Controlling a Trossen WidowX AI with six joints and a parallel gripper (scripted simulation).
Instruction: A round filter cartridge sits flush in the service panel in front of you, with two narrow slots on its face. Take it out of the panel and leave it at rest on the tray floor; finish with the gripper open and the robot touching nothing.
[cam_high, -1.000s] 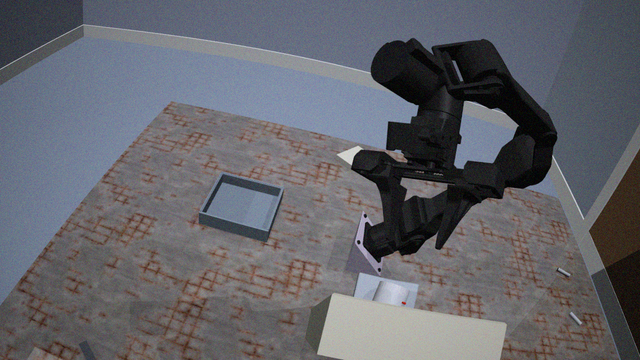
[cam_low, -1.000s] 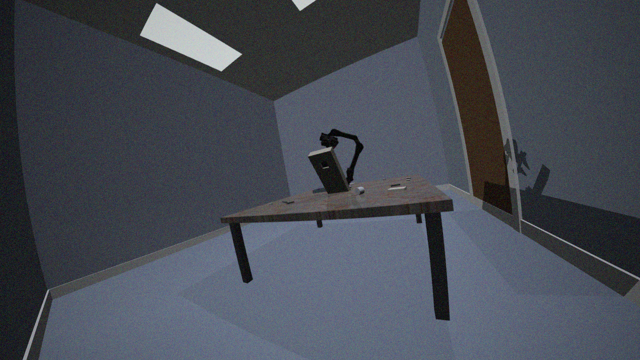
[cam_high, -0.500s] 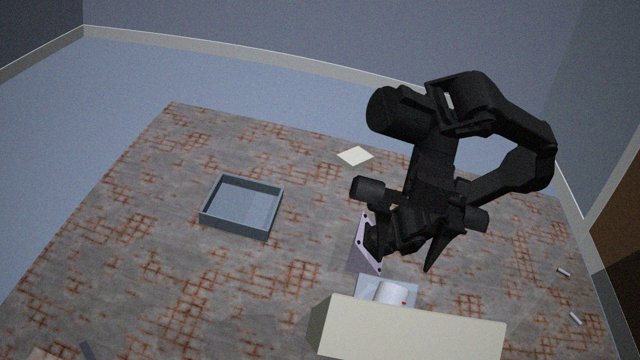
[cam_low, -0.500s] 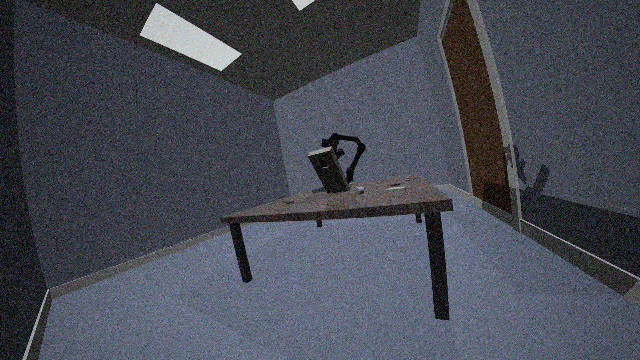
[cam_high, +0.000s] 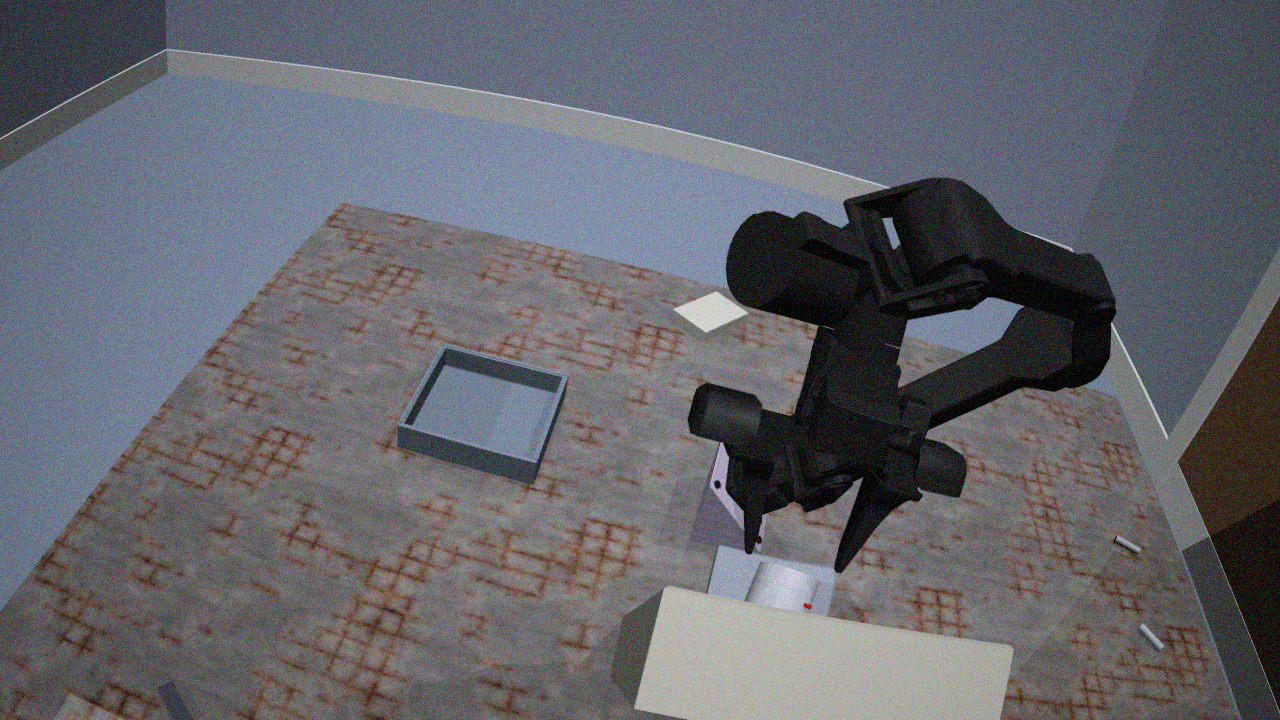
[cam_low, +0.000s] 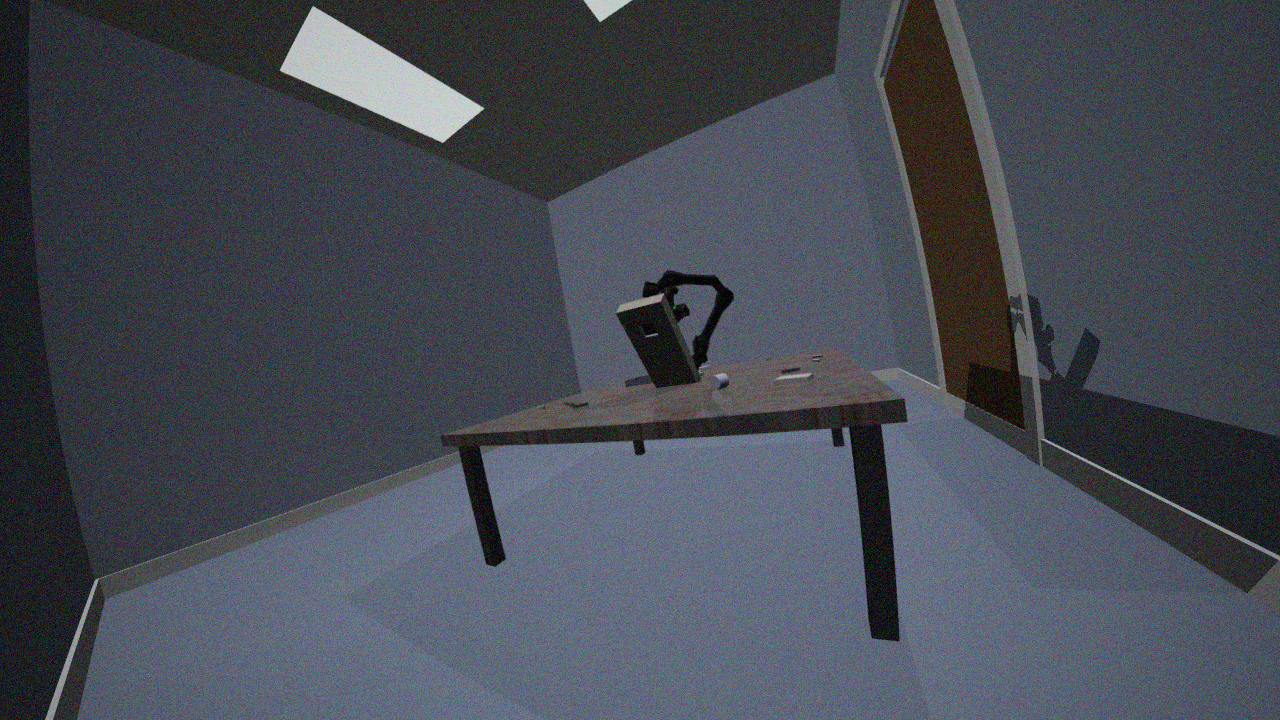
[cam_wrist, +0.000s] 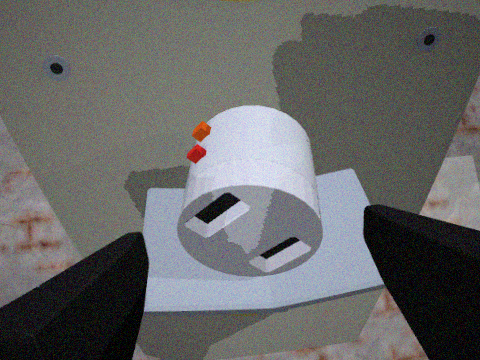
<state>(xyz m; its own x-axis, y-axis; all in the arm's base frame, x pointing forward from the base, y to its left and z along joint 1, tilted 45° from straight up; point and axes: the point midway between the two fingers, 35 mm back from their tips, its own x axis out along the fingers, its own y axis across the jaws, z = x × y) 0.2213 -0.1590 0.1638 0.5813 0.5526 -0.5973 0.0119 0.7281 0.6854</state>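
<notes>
The round filter cartridge lies 10 mm ahead of my gripper tip and 20 mm below it. From my gripper tip the other things lie so: tray: 320 mm behind, 280 mm to the right, 210 mm below; then cream service panel: 60 mm ahead, 10 mm to the right, 40 mm below.
</notes>
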